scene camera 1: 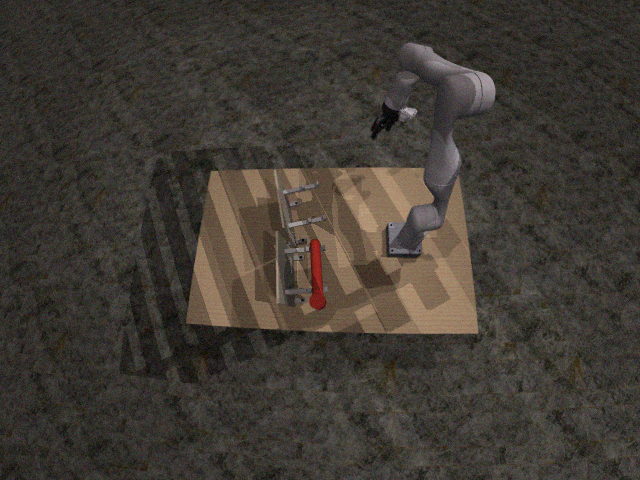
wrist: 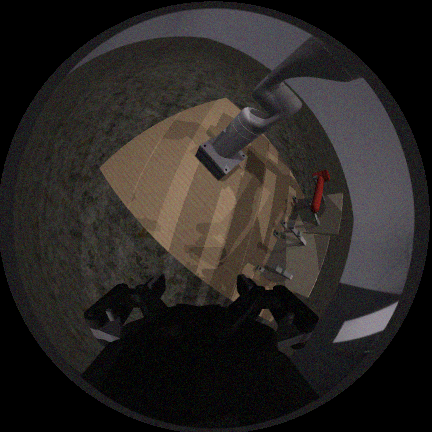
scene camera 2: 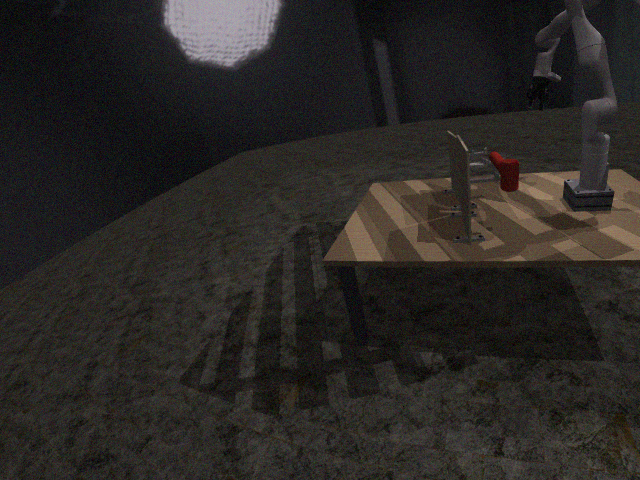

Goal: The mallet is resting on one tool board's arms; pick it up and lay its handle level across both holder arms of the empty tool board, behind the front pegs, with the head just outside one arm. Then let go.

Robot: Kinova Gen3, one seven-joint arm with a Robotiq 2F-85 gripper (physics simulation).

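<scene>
The red mallet point(scene camera 1: 316, 268) point(scene camera 2: 509, 174) point(wrist: 319, 192) lies across both holder arms of one tool board point(scene camera 1: 280, 268) point(scene camera 2: 461, 186) point(wrist: 330, 220), its head just outside the arm nearer the bottom edge of the table in the scene camera 1 view. The empty tool board point(scene camera 1: 279, 198) point(wrist: 312, 257) stands beside it, with two bare holder arms point(scene camera 1: 306, 222) sticking out toward the robot base. My gripper point(scene camera 1: 373, 135) point(scene camera 2: 535, 107) point(wrist: 200, 282) is open and empty, high up and well away from the mallet, beyond the table's top edge in the scene camera 1 view.
The wooden table point(scene camera 1: 434, 310) point(scene camera 2: 372, 248) point(wrist: 150, 200) carries both boards and the robot base point(scene camera 1: 404, 250) point(scene camera 2: 588, 198) point(wrist: 220, 162). The two boards stand side by side with little space between them. Small feet with bolts stick out at their bottoms.
</scene>
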